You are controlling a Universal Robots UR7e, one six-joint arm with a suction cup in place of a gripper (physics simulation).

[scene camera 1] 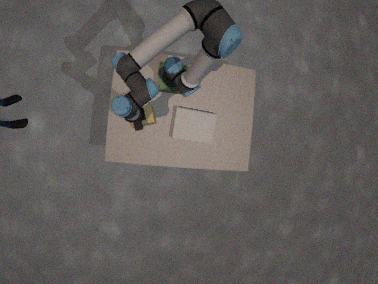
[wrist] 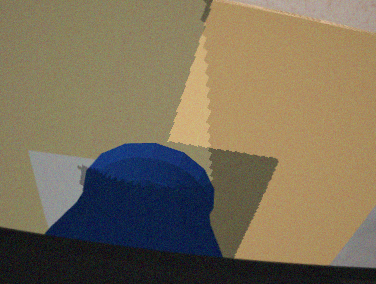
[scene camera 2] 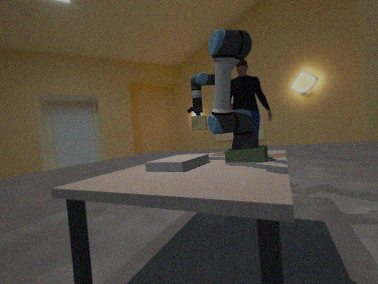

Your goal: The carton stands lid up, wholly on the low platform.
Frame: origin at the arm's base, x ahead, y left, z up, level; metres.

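Where they show: end effector, tool point: (wrist: 154, 172); arm's base, origin of the base link: (scene camera 2: 244, 148).
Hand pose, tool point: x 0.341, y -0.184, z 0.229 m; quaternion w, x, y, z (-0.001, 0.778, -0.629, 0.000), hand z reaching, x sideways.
Things, the pixels of their top centre, and the offset from my tool point. Level surfaces: height alone.
- carton, middle of its top: (wrist: 117, 207) (scene camera 1: 140, 115) (scene camera 2: 199, 116) dx -0.006, dy +0.007, dz +0.013 m
- low platform, middle of its top: (scene camera 2: 178, 158) (scene camera 1: 194, 125) dx +0.021, dy +0.366, dz -0.252 m
- pinkish table, its level: dz -0.299 m
The carton (scene camera 1: 150, 114) (scene camera 2: 199, 123) (wrist: 300, 90) is a small tan box hanging level in the air, left of the low platform in the overhead view. In the wrist view its upper face is part olive, part tan, with a pale patch near the cup. My gripper (scene camera 2: 198, 114) (wrist: 150, 200), a blue suction cup, is on that face and holds the carton. The arm's wrist hides the cup in the overhead view. The low platform (scene camera 1: 194, 125) (scene camera 2: 175, 163) is a flat pale grey block on the table, apart from the carton.
The pinkish table (scene camera 1: 220, 157) (scene camera 2: 200, 187) bears the platform. A green block (scene camera 1: 162, 82) (scene camera 2: 246, 154) is at the arm's base, behind the platform in the second scene view. A person (scene camera 2: 246, 95) stands beyond the table.
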